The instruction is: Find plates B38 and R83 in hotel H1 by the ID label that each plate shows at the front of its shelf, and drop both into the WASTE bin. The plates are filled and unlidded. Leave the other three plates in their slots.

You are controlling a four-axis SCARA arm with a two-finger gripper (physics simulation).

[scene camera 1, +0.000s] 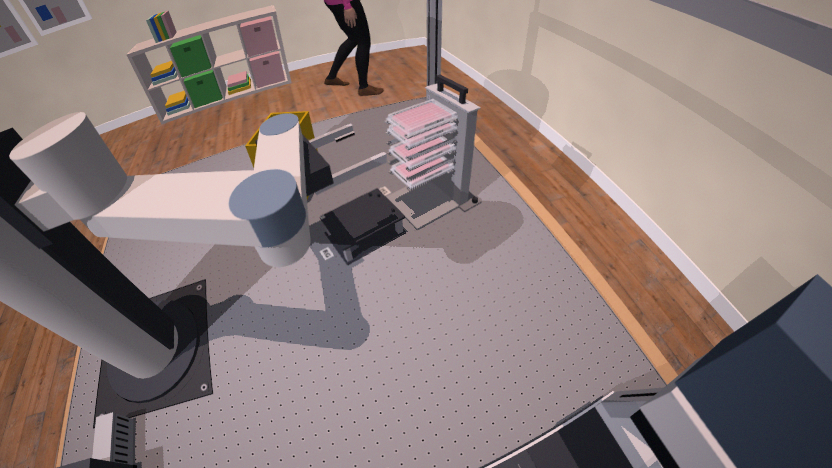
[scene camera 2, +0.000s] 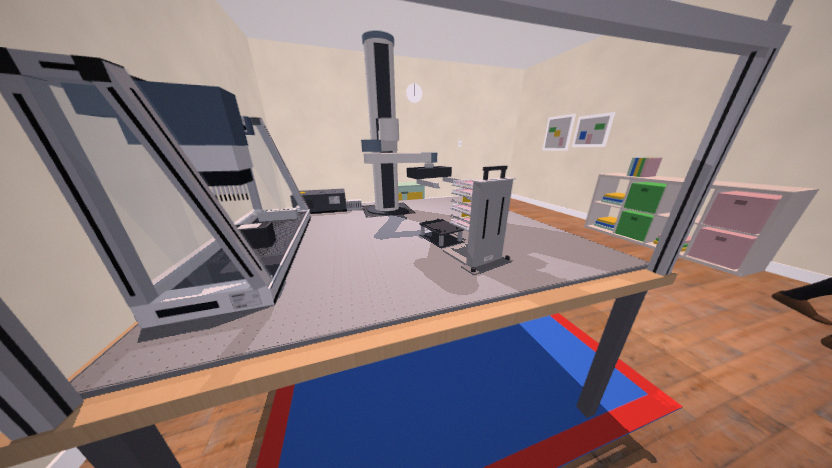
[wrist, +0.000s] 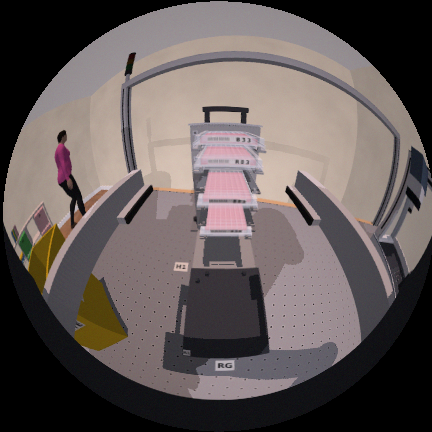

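Where they show: gripper, fingertip midpoint: (scene camera 1: 367, 141) (scene camera 2: 452, 184) (wrist: 218, 175); arm's base, origin of the base link: (scene camera 1: 156, 350) (scene camera 2: 387, 211).
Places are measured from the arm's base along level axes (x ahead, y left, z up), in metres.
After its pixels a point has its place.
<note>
Hotel H1 (scene camera 1: 466, 157) @(x 0.830, y 0.118, z 0.170 m) (scene camera 2: 489, 221) @(x 0.837, y 0.175, z 0.169 m) (wrist: 225, 127) @(x 0.805, y 0.183, z 0.285 m) holds several pink-filled plates one above another. In the wrist view, the top plate (wrist: 227, 138) @(x 0.681, y 0.157, z 0.275 m) has a label like B33 or B38, too small to be sure. The second plate (wrist: 225, 153) @(x 0.706, y 0.163, z 0.250 m) reads like R83. The labels of the third plate (wrist: 226, 185) @(x 0.721, y 0.163, z 0.194 m) and the lowest visible plate (wrist: 226, 217) @(x 0.715, y 0.160, z 0.135 m) are not legible. My gripper (scene camera 1: 365, 145) @(x 0.614, y 0.151, z 0.253 m) (scene camera 2: 446, 182) @(x 0.614, y 0.151, z 0.253 m) (wrist: 218, 175) @(x 0.614, y 0.151, z 0.253 m) is open and empty, facing the hotel, with its fingertips short of the plates. The yellow WASTE bin (scene camera 1: 251, 152) @(x 0.355, y 0.345, z 0.192 m) (wrist: 102, 317) @(x 0.461, y 0.317, z 0.079 m) is partly behind the arm; its inside is hidden.
A low black stand (scene camera 1: 363, 215) @(x 0.577, y 0.129, z 0.073 m) (scene camera 2: 442, 225) @(x 0.570, y 0.136, z 0.073 m) (wrist: 225, 305) @(x 0.580, y 0.131, z 0.073 m) stands in front of the hotel, by the RG tag (wrist: 225, 365) @(x 0.468, y 0.103, z 0.013 m). The hotel has a black top handle (scene camera 1: 452, 87) @(x 0.815, y 0.175, z 0.325 m) (scene camera 2: 495, 168) @(x 0.827, y 0.182, z 0.328 m) (wrist: 225, 109) @(x 0.814, y 0.185, z 0.325 m). A large framed instrument (scene camera 1: 768, 349) @(x 0.698, y -0.476, z 0.484 m) (scene camera 2: 192, 116) @(x 0.778, y -0.524, z 0.445 m) stands across the table. A person (scene camera 1: 352, 43) (wrist: 63, 162) is beyond the table.
</note>
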